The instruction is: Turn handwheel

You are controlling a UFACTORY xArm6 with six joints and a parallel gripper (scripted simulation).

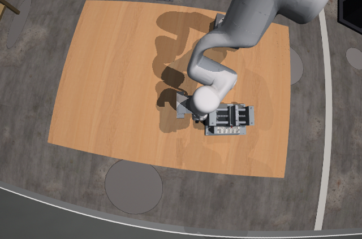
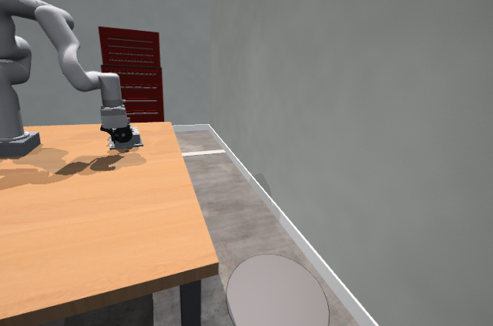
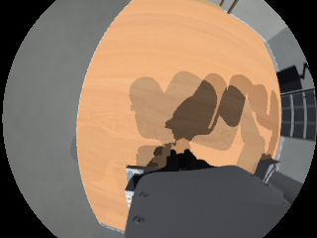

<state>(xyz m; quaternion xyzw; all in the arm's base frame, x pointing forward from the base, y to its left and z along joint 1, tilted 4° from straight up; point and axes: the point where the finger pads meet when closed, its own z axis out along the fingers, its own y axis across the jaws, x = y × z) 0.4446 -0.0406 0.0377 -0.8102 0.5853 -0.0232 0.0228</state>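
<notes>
The black handwheel lies 20 mm to the left of my hand. Also, from my hand: stop: 170 mm to the left, 20 mm above, 10 mm behind.
</notes>
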